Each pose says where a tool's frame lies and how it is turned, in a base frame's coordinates. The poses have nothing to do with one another.
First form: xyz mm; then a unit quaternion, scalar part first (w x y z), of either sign.
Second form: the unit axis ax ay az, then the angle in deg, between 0 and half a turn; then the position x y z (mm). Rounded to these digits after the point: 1 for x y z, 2 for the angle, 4 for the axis.
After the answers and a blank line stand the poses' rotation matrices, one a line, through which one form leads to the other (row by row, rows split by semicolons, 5 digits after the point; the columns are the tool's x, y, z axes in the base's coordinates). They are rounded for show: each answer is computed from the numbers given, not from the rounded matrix.
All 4 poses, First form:
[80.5 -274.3 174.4 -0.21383 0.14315 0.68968 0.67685]
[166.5 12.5 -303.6 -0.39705 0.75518 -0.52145 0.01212]
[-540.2 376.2 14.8 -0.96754 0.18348 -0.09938 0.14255]
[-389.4 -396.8 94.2 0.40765 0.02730 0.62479 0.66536]
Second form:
[-0.1465 -0.7060 -0.6929 155.31 80.5 -274.3 174.4]
[-0.8228 0.5682 -0.0132 133.21 166.5 12.5 -303.6]
[-0.7261 0.3933 -0.5641 29.28 -540.2 376.2 14.8]
[0.0299 0.6842 0.7287 131.89 -389.4 -396.8 94.2]

-0.86757 0.48692 -0.10117; -0.09201 0.04276 0.99484; 0.48873 0.87240 0.00770
0.45589 -0.77795 0.43239; -0.79720 -0.14088 0.58705; -0.39578 -0.61233 -0.68441
0.93961 0.23938 0.24462; -0.31232 0.89203 0.32672; -0.14000 -0.38338 0.91292
-0.66615 -0.50836 0.54573; 0.57659 0.11309 0.80917; -0.47307 0.85369 0.21778

